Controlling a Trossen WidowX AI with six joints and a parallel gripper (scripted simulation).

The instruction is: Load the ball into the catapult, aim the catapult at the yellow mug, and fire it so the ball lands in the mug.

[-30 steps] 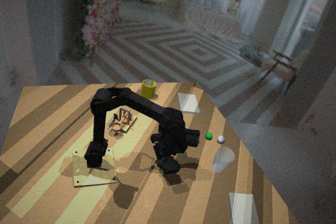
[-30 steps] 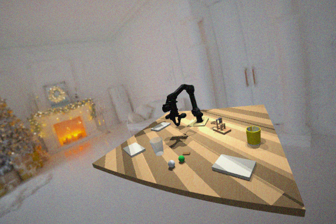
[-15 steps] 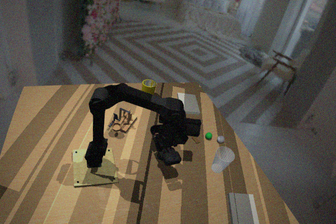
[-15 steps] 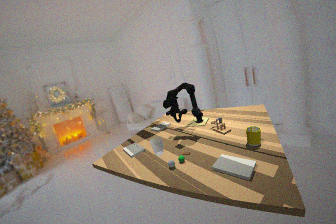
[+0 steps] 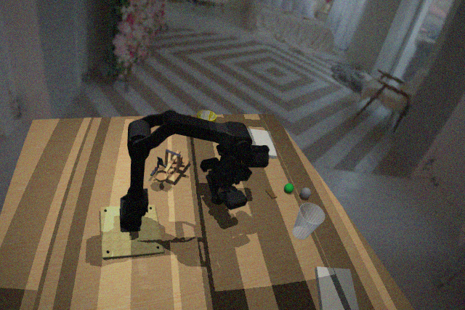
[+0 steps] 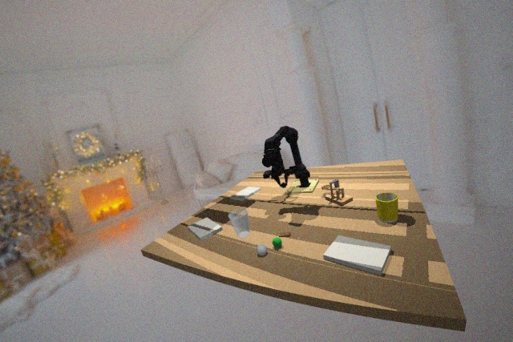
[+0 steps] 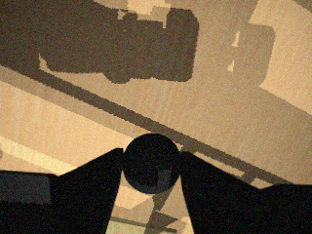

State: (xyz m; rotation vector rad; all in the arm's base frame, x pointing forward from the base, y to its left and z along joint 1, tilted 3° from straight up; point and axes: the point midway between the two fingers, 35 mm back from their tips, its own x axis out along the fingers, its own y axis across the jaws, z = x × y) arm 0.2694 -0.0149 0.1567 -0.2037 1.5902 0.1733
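The wooden catapult is 25 cm to the left of my gripper tip, 12 cm behind it and 7 cm below it. Round my gripper tip: clear cup: 31 cm ahead, 10 cm to the right, 9 cm below; dark ball: 1 cm above; small brown block: 28 cm ahead, 12 cm below, 10 cm to the left.
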